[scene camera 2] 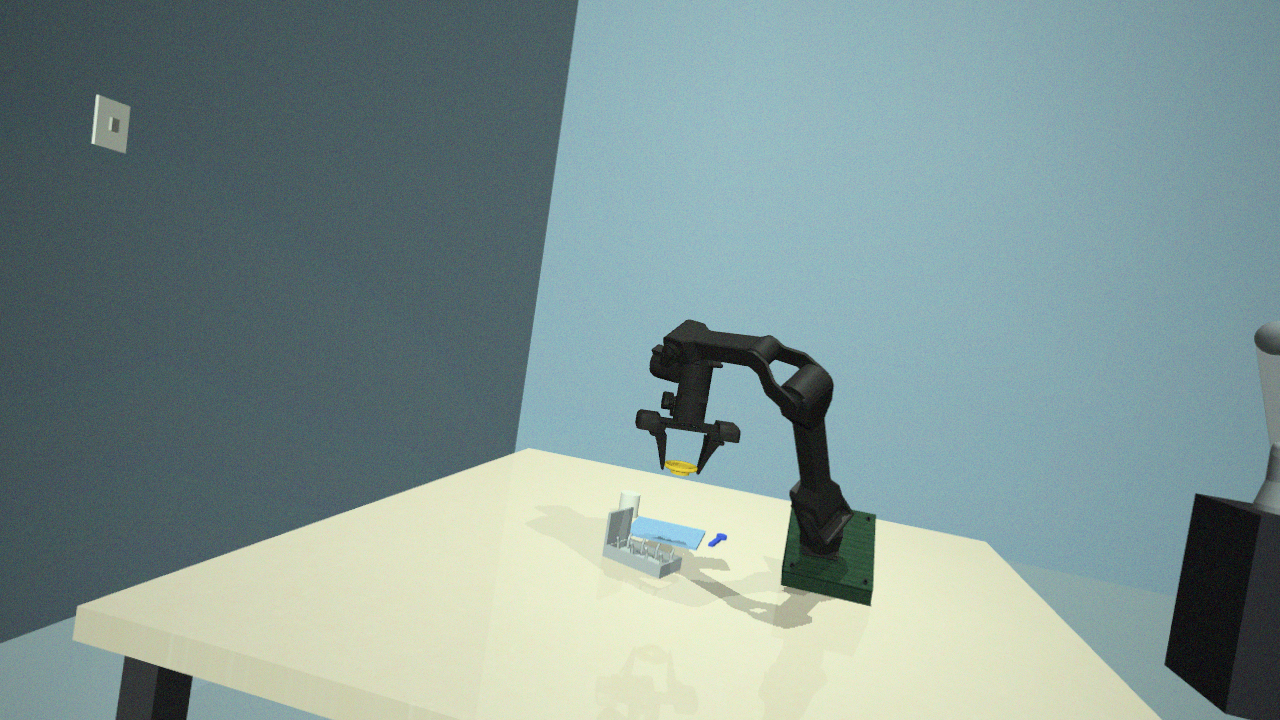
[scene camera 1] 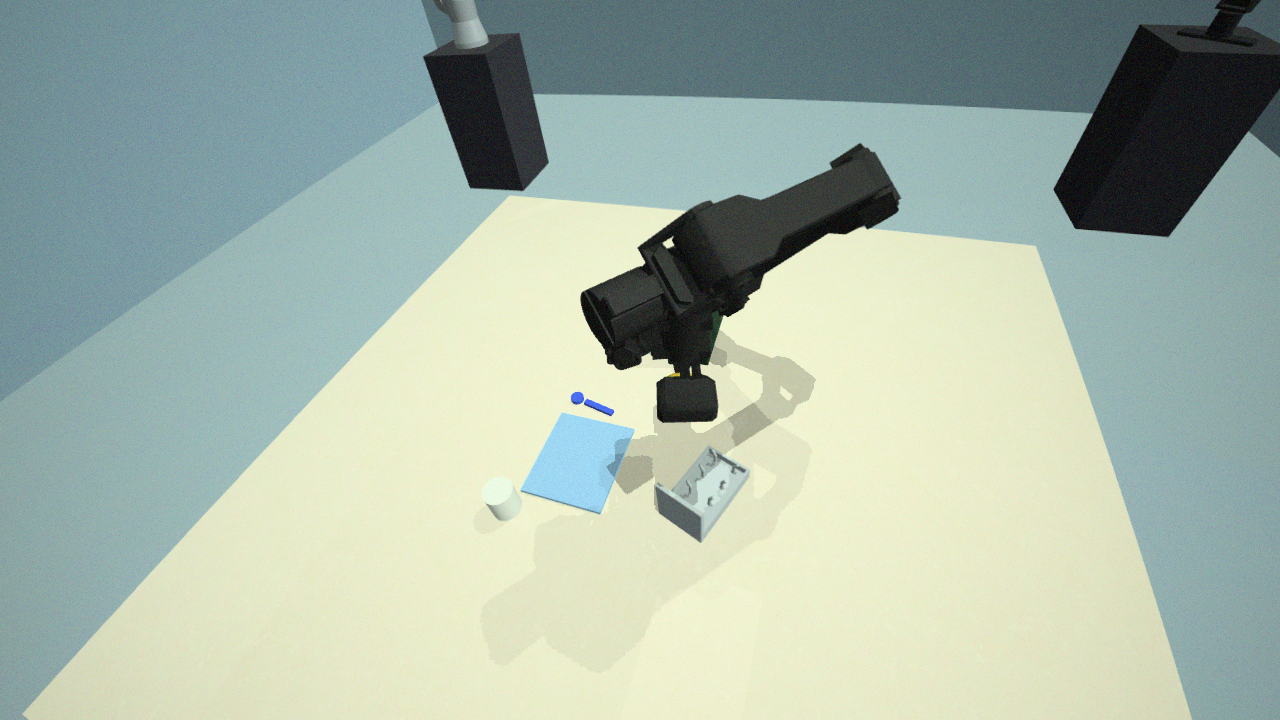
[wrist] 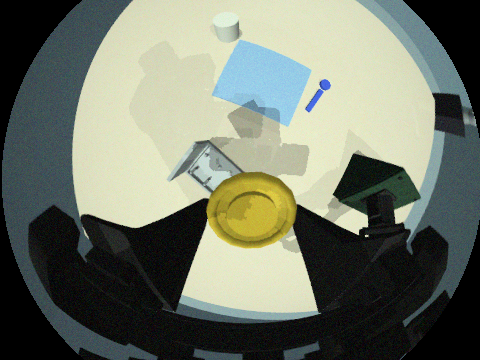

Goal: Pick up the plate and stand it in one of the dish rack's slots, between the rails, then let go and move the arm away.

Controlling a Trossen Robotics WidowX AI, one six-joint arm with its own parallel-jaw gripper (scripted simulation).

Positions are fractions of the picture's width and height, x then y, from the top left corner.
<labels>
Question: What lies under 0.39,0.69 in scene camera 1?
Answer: A white cup.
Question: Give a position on a light blue mat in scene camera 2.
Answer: At 0.53,0.74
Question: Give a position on a yellow plate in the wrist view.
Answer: At 0.52,0.58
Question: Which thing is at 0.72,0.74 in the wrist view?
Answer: The gripper.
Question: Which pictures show the grey dish rack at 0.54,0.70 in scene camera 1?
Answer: Scene camera 2, scene camera 1 and the wrist view: all of them.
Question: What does the gripper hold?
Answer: A yellow plate.
</labels>
